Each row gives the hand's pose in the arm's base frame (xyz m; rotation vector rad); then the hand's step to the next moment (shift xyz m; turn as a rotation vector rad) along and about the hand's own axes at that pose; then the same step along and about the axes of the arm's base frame.
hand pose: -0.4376 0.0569 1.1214 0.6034 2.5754 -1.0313
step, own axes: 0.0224 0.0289 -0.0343 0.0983 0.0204 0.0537
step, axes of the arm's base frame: -0.0095 0.0492 -0.0023 -0.0689 0.0018 -0.0907
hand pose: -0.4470 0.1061 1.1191 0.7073 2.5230 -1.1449
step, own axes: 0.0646 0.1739 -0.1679 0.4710 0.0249 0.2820
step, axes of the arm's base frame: 0.0308 0.2467 -0.0284 -0.3679 -0.0516 -0.4049
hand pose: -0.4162 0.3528 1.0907 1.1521 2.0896 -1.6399
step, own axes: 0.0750 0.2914 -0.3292 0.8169 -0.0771 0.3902
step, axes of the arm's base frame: 0.2440 0.3455 -0.1416 -0.6963 -0.0070 -0.5836
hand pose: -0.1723 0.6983 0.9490 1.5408 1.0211 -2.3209
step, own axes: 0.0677 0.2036 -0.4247 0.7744 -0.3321 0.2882
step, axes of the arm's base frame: 0.3865 0.1274 -0.2466 -0.7262 0.2385 -0.4570
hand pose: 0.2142 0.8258 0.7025 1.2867 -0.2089 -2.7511
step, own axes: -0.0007 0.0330 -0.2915 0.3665 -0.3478 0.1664
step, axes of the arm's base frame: 0.2255 -0.0565 -0.1789 -0.3725 0.3033 -0.2287
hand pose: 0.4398 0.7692 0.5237 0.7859 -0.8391 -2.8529
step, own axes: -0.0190 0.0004 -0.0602 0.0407 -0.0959 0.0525
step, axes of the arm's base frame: 0.0460 -0.0260 -0.0345 -0.0536 0.0989 -0.0308
